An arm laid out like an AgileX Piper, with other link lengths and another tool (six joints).
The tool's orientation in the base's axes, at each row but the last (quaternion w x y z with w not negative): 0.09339, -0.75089, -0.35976, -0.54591; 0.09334, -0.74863, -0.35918, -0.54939; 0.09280, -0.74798, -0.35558, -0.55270; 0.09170, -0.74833, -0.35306, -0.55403; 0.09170, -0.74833, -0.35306, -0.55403; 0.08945, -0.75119, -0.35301, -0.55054; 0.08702, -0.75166, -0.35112, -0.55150; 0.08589, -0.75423, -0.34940, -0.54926; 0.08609, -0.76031, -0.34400, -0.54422; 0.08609, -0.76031, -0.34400, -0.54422
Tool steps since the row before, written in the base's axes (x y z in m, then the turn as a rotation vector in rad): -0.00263, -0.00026, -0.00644, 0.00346, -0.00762, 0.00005; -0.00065, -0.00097, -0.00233, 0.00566, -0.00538, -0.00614; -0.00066, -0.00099, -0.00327, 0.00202, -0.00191, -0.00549; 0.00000, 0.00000, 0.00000, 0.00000, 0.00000, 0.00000; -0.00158, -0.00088, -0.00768, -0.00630, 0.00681, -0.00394; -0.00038, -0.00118, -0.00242, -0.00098, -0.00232, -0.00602; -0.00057, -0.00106, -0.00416, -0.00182, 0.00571, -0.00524; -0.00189, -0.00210, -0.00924, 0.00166, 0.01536, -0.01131; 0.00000, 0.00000, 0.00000, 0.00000, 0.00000, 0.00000; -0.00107, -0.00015, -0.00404, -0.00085, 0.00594, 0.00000
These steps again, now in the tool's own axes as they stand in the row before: -0.00621, -0.00313, 0.00037, -0.00279, 0.00775, -0.00148; -0.00258, -0.00031, -0.00013, -0.00702, 0.00596, 0.00373; -0.00343, -0.00053, 0.00019, -0.00545, 0.00128, 0.00256; 0.00000, 0.00000, 0.00000, 0.00000, 0.00000, 0.00000; -0.00746, -0.00230, 0.00116, -0.00148, -0.00997, 0.00024; -0.00272, 0.00001, 0.00001, -0.00650, -0.00044, 0.00031; -0.00424, -0.00064, 0.00058, -0.00246, -0.00669, 0.00353; -0.00941, -0.00197, 0.00100, -0.00315, -0.01323, 0.01348; 0.00000, 0.00000, 0.00000, 0.00000, 0.00000, 0.00000; -0.00383, -0.00153, 0.00069, 0.00241, -0.00497, 0.00235
